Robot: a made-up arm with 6 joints.
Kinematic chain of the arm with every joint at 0, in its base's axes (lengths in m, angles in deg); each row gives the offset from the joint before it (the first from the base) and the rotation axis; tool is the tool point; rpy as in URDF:
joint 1: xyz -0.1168 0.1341 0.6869 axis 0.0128 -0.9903 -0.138
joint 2: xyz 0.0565 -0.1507 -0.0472 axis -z
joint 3: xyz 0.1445 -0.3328 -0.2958 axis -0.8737 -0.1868 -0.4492
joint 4: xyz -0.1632 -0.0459 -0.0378 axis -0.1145 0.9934 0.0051
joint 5: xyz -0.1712 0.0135 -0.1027 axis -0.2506 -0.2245 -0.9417
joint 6: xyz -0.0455 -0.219 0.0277 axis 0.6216 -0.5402 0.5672
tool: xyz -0.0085 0.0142 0.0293 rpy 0 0 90
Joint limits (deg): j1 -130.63..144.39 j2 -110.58..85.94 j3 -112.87..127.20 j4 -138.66..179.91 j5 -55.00..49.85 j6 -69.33..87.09
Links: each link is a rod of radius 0.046 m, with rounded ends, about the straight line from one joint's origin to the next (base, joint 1, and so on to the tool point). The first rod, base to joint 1, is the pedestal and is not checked.
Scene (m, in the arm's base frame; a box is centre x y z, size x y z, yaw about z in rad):
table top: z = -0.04
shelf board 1: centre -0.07 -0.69 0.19 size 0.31 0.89 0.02 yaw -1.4
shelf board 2: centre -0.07 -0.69 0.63 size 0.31 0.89 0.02 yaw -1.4
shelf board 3: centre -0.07 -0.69 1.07 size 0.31 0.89 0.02 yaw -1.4
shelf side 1: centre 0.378 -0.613 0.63 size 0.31 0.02 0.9 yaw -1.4
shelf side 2: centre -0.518 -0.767 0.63 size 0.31 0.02 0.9 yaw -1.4
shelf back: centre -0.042 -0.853 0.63 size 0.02 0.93 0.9 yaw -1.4
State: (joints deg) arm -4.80 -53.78 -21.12 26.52 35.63 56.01
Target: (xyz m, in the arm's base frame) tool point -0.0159 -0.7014 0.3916
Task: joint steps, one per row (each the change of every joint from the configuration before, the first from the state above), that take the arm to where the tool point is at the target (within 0.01 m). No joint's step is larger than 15 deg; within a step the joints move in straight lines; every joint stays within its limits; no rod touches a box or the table.
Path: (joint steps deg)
1: -0.53 10.21 -0.58 0.19 2.09 0.96
2: -0.53 10.22 -0.57 0.20 2.10 0.96

